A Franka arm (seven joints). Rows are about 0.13 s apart.
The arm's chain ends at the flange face. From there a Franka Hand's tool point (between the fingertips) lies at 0.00 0.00 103.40 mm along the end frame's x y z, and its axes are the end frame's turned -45 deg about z.
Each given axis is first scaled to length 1.
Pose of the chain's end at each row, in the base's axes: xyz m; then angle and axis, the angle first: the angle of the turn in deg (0 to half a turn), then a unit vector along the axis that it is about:
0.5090, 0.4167, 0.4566, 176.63, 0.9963, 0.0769, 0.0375
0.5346, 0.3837, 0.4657, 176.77, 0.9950, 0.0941, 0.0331
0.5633, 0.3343, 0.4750, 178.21, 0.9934, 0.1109, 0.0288
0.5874, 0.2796, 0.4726, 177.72, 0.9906, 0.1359, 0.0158
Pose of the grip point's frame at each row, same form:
0.5172, 0.4112, 0.3537, 175.24, 0.8914, 0.4525, 0.0234
0.5420, 0.3785, 0.3627, 175.56, 0.8836, 0.4679, 0.0198
0.5696, 0.3318, 0.3718, 177.08, 0.8755, 0.4827, 0.0206
0.5912, 0.2760, 0.3693, 177.20, 0.8633, 0.5047, 0.0070

